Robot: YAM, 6 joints.
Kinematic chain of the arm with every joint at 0, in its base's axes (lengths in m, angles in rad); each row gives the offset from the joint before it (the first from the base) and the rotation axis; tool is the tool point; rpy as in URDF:
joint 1: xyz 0 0 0.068 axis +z
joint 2: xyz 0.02 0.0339 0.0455 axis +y
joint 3: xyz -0.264 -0.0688 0 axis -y
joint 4: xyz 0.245 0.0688 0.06 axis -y
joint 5: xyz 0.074 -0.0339 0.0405 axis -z
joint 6: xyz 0.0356 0 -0.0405 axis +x
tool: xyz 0 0 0 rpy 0 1.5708 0
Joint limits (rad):
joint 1: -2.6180..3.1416
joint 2: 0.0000..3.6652
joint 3: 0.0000..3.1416
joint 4: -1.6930..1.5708
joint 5: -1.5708..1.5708
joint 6: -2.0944..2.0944
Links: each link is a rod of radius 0.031 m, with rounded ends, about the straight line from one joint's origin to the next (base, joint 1, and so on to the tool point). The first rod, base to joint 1, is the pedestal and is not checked.
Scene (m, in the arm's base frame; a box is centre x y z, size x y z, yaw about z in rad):
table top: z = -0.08
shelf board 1: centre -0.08 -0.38 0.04 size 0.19 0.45 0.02 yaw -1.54
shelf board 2: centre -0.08 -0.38 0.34 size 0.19 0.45 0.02 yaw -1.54
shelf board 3: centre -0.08 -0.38 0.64 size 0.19 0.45 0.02 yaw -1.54
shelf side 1: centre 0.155 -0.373 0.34 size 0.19 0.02 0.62 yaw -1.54
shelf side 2: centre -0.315 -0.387 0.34 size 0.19 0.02 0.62 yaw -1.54
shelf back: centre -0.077 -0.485 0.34 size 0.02 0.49 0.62 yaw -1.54
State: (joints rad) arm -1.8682 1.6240 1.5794 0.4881 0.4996 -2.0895
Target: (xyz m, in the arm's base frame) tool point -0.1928 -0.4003 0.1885
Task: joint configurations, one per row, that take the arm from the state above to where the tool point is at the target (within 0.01 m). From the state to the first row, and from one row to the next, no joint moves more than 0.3 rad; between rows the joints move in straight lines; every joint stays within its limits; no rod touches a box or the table.
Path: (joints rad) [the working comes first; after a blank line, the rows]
Joints at the target: -1.9808 1.9933 1.2275 0.3835 0.5066 -2.0895
Straight joint move there: touches shelf board 2.

1: -1.9818 1.3541 1.3665 0.4482 0.5469 -2.0895
2: -2.0953 1.0841 1.1537 0.4083 0.5942 -2.0895
3: -2.1935 1.2419 0.8892 0.3008 0.6079 -2.0895
4: -2.2917 1.3997 0.6247 0.1934 0.6216 -2.0895
5: -2.1880 1.5976 0.8256 0.2568 0.5833 -2.0895
6: -2.0844 1.7954 1.0265 0.3201 0.5449 -2.0895
7: -1.9808 1.9933 1.2275 0.3835 0.5066 -2.0895

